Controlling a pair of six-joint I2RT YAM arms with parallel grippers.
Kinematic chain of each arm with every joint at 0, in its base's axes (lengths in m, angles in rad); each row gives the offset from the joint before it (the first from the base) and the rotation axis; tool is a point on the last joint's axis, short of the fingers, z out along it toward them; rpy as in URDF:
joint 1: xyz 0 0 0.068 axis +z
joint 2: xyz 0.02 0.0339 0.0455 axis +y
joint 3: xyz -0.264 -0.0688 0 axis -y
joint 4: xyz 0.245 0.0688 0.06 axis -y
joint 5: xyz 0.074 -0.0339 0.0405 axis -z
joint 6: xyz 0.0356 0 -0.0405 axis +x
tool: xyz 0 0 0 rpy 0 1.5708 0
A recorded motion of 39 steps. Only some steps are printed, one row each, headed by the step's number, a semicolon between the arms.
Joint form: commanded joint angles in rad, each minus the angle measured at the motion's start. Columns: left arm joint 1, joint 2, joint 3, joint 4, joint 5, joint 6; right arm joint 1, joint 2, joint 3, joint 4, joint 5, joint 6.
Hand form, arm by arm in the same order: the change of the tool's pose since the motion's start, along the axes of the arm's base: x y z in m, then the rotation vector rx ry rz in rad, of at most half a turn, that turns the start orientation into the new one. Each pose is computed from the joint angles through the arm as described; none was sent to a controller.
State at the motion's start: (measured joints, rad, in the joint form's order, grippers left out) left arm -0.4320 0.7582 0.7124 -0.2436 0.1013 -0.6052; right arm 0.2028 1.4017 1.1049 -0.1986 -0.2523 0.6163
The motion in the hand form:
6: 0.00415 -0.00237 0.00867 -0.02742 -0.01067 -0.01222; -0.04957 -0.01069 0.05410 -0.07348 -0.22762 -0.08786
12: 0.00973 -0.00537 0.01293 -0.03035 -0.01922 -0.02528; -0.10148 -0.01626 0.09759 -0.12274 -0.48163 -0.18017
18: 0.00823 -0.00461 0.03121 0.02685 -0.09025 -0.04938; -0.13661 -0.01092 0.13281 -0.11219 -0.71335 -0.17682
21: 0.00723 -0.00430 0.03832 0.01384 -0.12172 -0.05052; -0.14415 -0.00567 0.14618 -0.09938 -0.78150 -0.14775
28: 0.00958 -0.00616 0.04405 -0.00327 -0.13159 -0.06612; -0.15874 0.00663 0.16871 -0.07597 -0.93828 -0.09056
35: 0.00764 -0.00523 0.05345 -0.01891 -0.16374 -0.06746; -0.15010 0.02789 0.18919 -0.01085 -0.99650 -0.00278
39: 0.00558 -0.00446 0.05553 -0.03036 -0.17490 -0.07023; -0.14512 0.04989 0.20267 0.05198 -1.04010 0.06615
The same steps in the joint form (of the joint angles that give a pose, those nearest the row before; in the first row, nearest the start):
6: 0.0013 0.0243 0.0309 0.0163 0.0186 -0.0160; 0.0165 -0.2264 -0.0216 -0.0100 0.1423 -0.0708
12: 0.0015 0.0544 0.0521 0.0338 0.0311 -0.0116; 0.0685 -0.4250 -0.0432 0.0465 0.3003 -0.1539
18: 0.0025 0.0583 0.1142 0.0062 0.0343 0.0738; 0.1591 -0.5210 -0.0276 0.1573 0.3712 -0.2421
21: 0.0021 0.0547 0.1276 0.0231 0.0359 0.0746; 0.2011 -0.5235 0.0006 0.1901 0.3745 -0.2727
28: 0.0017 0.0702 0.1478 0.0348 0.0539 0.0668; 0.3008 -0.5225 0.0344 0.3012 0.3861 -0.3595
35: 0.0025 0.0656 0.1695 0.0444 0.0574 0.0654; 0.3681 -0.4274 0.1279 0.3590 0.3454 -0.3607
39: 0.0025 0.0564 0.1688 0.0514 0.0617 0.0599; 0.4409 -0.3494 0.1961 0.4170 0.3295 -0.3616

